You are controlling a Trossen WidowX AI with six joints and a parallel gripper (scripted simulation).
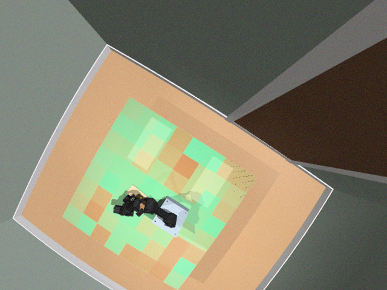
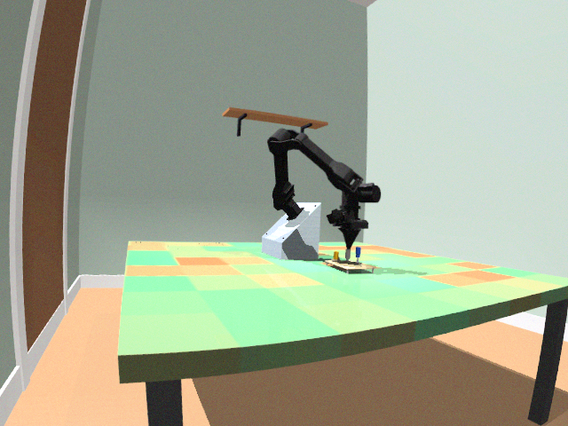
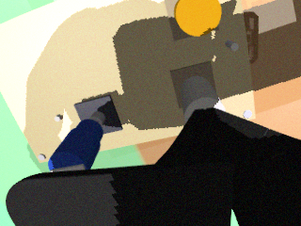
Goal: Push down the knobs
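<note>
Now: the blue knob 60 mm ahead of my gripper tip and 10 mm to the right of it. From my gripper tip the other things lie so: white knob: 10 mm below.
</note>
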